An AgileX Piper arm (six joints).
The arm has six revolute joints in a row. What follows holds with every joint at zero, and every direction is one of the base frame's.
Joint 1 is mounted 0.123 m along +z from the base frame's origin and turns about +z.
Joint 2 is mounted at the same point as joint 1 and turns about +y.
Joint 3 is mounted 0.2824 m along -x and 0.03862 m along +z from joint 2 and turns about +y.
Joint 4 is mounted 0.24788 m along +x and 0.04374 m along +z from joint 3 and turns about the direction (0.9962, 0, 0.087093).
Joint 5 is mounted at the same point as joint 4 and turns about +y.
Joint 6 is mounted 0.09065 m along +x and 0.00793 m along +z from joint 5 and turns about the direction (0.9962, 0, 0.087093).
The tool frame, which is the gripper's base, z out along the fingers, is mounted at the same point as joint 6; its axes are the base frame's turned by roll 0, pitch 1.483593 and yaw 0 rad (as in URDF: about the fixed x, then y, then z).
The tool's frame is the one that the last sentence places.
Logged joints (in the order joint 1, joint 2, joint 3, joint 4, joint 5, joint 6), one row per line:
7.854, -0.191, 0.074, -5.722, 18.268, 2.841
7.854, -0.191, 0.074, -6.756, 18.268, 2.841
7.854, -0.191, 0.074, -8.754, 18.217, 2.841
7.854, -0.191, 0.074, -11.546, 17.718, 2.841
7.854, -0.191, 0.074, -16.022, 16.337, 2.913
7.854, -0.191, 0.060, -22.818, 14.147, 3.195
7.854, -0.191, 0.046, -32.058, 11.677, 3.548
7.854, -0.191, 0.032, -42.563, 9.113, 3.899
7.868, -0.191, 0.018, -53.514, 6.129, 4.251
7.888, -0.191, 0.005, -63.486, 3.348, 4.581
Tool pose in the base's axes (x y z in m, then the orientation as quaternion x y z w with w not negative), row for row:
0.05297, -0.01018, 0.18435, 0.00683, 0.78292, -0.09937, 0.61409
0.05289, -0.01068, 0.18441, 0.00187, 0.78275, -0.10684, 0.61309
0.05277, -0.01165, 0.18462, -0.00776, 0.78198, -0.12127, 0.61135
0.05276, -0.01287, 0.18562, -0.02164, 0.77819, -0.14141, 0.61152
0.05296, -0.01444, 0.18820, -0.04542, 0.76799, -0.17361, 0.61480
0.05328, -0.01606, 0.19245, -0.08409, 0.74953, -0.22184, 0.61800
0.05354, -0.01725, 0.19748, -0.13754, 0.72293, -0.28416, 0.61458
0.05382, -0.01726, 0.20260, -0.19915, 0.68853, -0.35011, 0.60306
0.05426, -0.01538, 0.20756, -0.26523, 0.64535, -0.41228, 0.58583
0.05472, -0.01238, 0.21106, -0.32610, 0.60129, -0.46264, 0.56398
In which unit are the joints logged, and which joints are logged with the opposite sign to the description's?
The joints are logged in degrees. Opposite sign: joint 1, joint 6.
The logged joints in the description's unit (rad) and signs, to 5 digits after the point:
-0.13708, -0.00333, 0.00129, -0.09987, 0.31884, -0.04958
-0.13708, -0.00333, 0.00129, -0.11791, 0.31884, -0.04958
-0.13708, -0.00333, 0.00129, -0.15279, 0.31795, -0.04958
-0.13708, -0.00333, 0.00129, -0.20152, 0.30924, -0.04958
-0.13708, -0.00333, 0.00129, -0.27964, 0.28513, -0.05084
-0.13708, -0.00333, 0.00105, -0.39825, 0.24691, -0.05576
-0.13708, -0.00333, 0.00080, -0.55952, 0.20380, -0.06192
-0.13708, -0.00333, 0.00056, -0.74286, 0.15905, -0.06805
-0.13732, -0.00333, 0.00031, -0.93400, 0.10697, -0.07419
-0.13767, -0.00333, 0.00009, -1.10804, 0.05843, -0.07995

